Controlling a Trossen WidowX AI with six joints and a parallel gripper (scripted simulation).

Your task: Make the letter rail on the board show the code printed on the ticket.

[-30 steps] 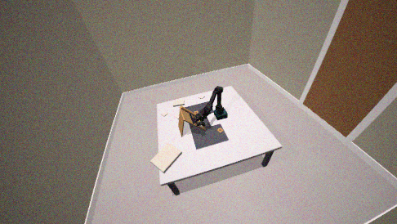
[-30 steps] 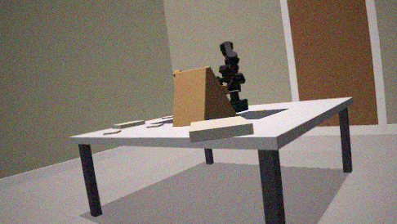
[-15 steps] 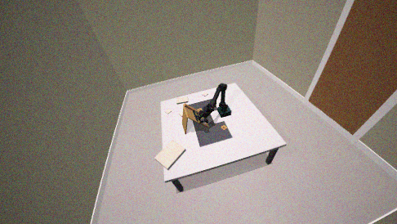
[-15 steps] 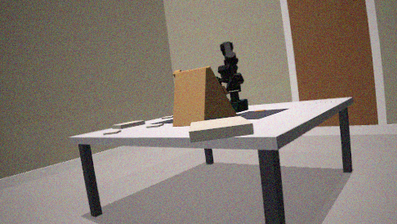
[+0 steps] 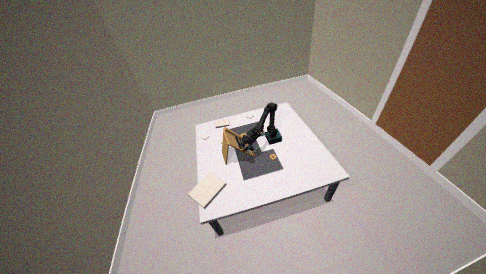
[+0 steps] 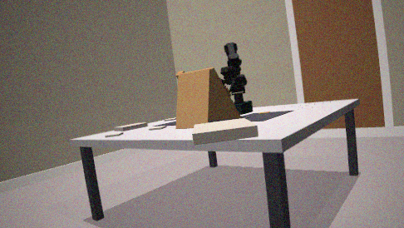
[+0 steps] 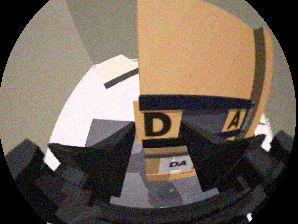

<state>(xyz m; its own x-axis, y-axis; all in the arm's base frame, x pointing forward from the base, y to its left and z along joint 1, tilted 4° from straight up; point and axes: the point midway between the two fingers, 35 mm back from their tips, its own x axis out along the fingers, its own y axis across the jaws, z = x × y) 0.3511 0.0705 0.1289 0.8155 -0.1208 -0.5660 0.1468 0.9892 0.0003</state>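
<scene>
The white ticket lies 8 cm below my gripper tip, 6 cm behind it and 4 cm to the right of it. From my gripper tip the other things lie so: cream book 44 cm ahead, 15 cm to the left, 13 cm below; then orange letter tile right at my gripper tip; then dark mat 19 cm behind, 15 cm below, 11 cm to the right.
</scene>
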